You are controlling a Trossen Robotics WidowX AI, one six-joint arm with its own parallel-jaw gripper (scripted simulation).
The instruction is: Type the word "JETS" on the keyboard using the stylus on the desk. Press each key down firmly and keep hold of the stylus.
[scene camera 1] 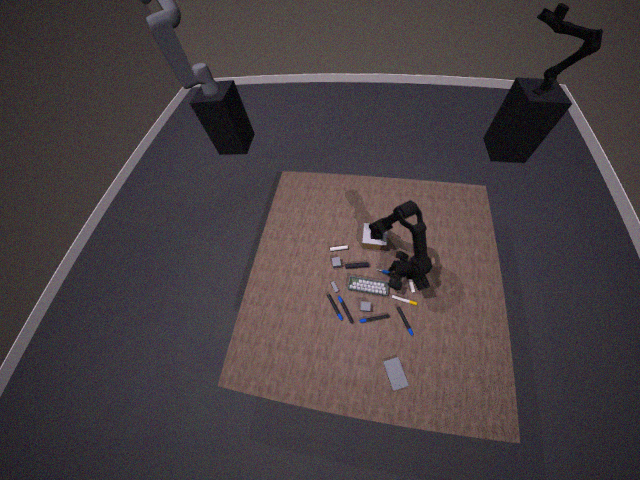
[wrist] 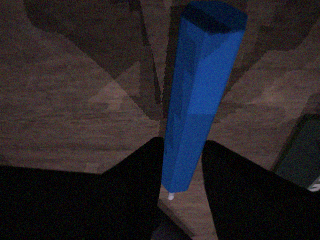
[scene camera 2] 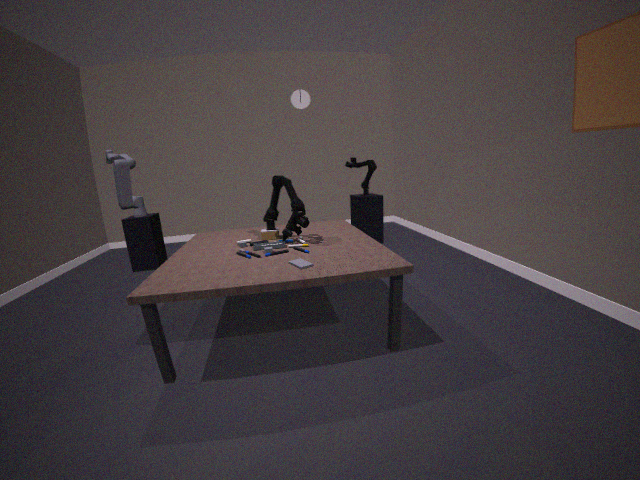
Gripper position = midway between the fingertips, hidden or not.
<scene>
In view: my gripper (wrist: pixel 182 148) and a blue stylus (wrist: pixel 207 45).
</scene>
